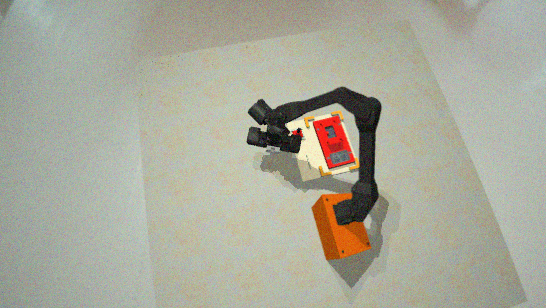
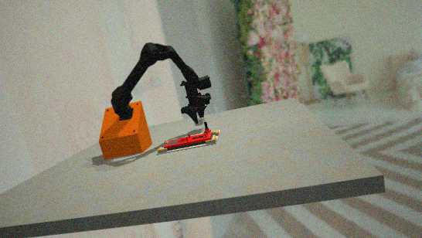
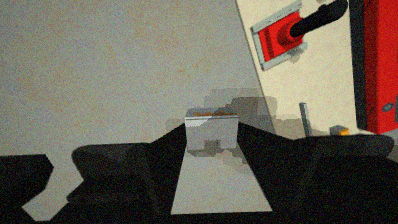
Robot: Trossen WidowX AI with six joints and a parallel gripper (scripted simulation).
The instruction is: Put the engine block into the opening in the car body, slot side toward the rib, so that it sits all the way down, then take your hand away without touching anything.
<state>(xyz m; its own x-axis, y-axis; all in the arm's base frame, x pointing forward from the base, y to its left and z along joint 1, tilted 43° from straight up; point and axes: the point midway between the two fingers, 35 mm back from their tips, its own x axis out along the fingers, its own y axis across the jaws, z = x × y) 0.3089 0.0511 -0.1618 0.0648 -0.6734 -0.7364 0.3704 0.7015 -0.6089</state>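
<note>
Right now the black peg is 5 cm ahead of my gripper tip, 11 cm to the right of it and 1 cm below it. Also, from my gripper tip: cream base plate 21 cm to the right, 3 cm below; engine block 1 cm above.
</note>
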